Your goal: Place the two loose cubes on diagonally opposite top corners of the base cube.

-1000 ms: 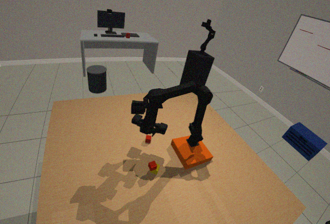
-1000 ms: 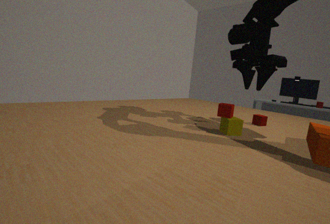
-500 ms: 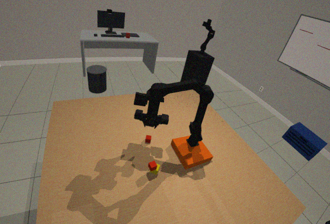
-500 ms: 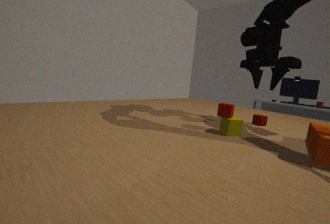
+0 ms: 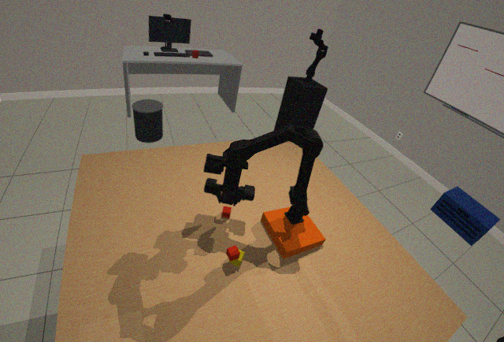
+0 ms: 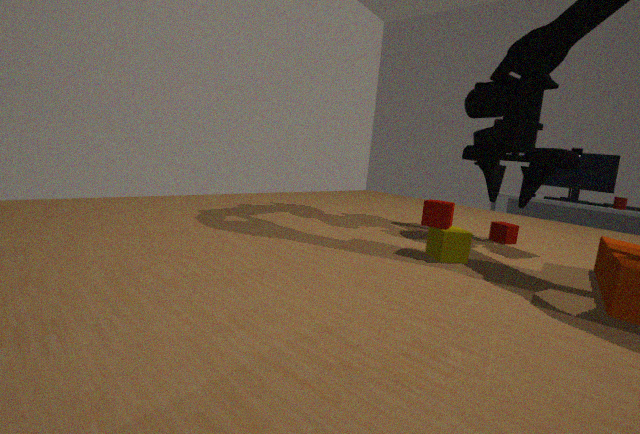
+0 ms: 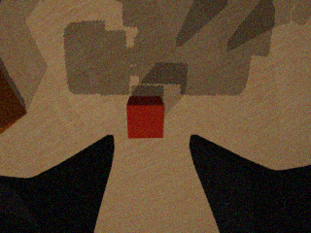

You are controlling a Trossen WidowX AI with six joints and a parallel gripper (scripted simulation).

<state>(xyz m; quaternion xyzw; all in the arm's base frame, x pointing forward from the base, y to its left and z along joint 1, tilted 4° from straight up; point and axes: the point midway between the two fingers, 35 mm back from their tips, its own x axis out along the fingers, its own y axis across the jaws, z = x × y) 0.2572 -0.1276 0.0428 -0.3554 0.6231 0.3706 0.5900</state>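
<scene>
Now: the red cube 50 mm below my gripper tip. Also, from my gripper tip: yellow base cube: 210 mm to the left, 50 mm below, 40 mm ahead.
</scene>
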